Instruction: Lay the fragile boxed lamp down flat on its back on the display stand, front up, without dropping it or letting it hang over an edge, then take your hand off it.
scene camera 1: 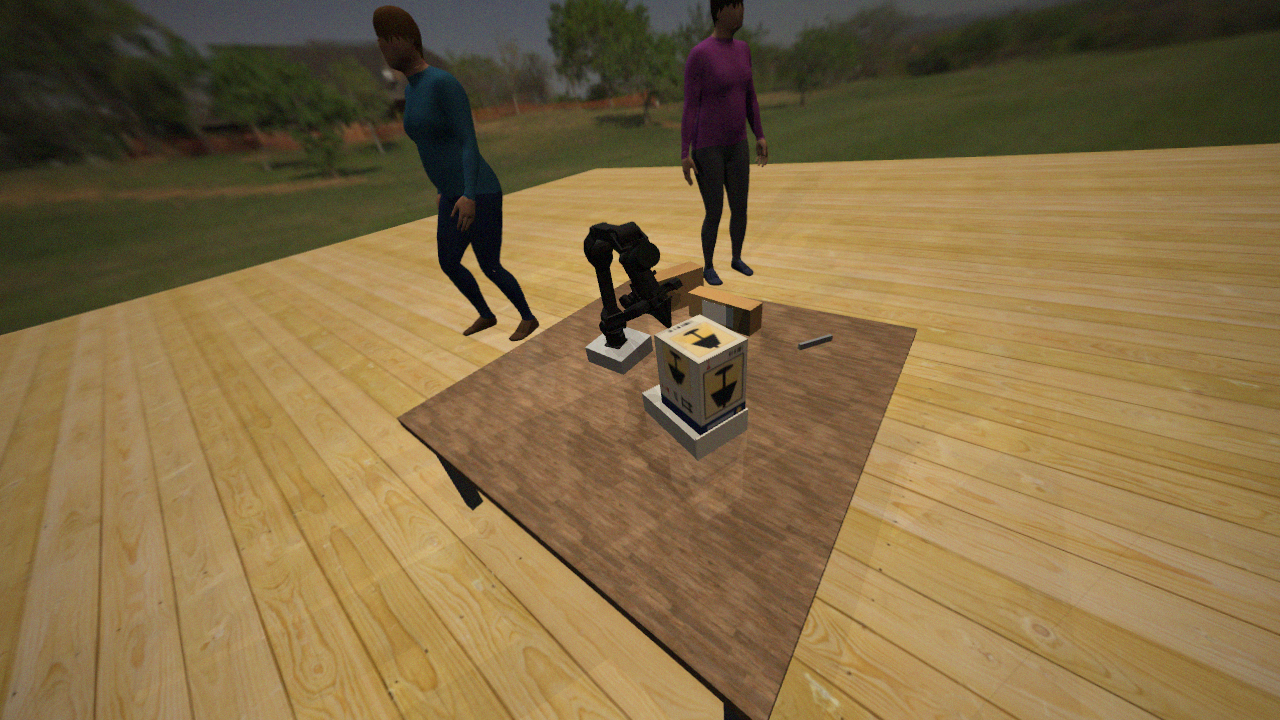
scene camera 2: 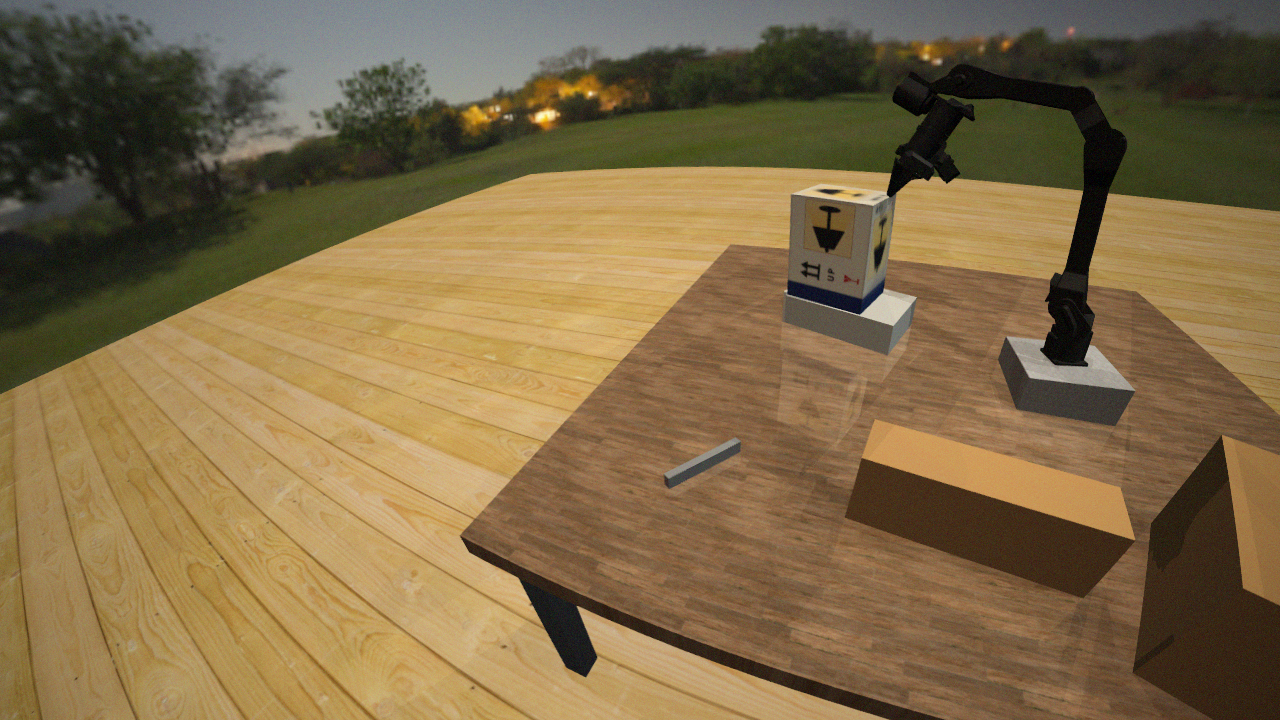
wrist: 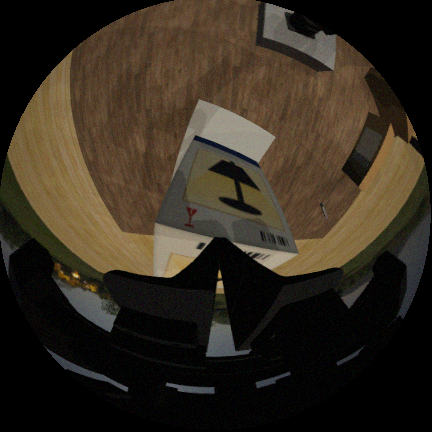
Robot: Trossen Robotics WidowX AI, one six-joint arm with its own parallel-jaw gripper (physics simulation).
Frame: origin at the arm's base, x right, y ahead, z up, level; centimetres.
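Seen in the pictures: gripper, fingertip midpoint: (scene camera 1: 669,327) (scene camera 2: 888,196) (wrist: 218,242); arm's base at its link origin: (scene camera 1: 616,342) (scene camera 2: 1063,357).
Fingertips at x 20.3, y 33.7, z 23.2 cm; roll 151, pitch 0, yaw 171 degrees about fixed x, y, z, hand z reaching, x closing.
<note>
Pixels of each thing's top centre, then the offset from my fingertips to it. "spot": a spot on its surface instead. Level surfaces: height alone.
- brown table at its surface level: dz -29.8 cm
- long cardboard box at its top centre: (scene camera 2: 991,473) (scene camera 1: 723,297) (wrist: 379,159) dy -5.4, dx -57.3, dz -18.8 cm
- larger cardboard box at a spot on its surface: (scene camera 2: 1199,573) spot: dy -23.8, dx -68.7, dz -19.3 cm
- grey bar at its top centre: (scene camera 2: 703,457) (scene camera 1: 815,339) dy +30.5, dx -50.1, dz -27.6 cm
The white boxed lamp (scene camera 1: 702,371) (scene camera 2: 836,246) (wrist: 230,195), with lamp pictures and a blue bottom band, stands upright on the pale display stand (scene camera 1: 723,436) (scene camera 2: 839,323) (wrist: 240,131). A bare strip of stand shows on the side toward the arm. The box face toward the arm bears a lamp picture, a red glass mark and a barcode. My gripper (scene camera 1: 667,322) (scene camera 2: 891,193) (wrist: 218,242) is shut and empty. Its tips are at the box's top edge on the arm's side, pointing down at a slant; whether they touch it I cannot tell.
The arm's grey base block (scene camera 1: 617,362) (scene camera 2: 1065,392) stands on the brown table (scene camera 1: 716,573) (scene camera 2: 617,537). A long cardboard box (scene camera 1: 738,304) (scene camera 2: 993,510), a larger cardboard box (scene camera 2: 1199,573) and a grey bar (scene camera 1: 815,342) (scene camera 2: 702,462) are also there. Two people stand beyond the table.
</note>
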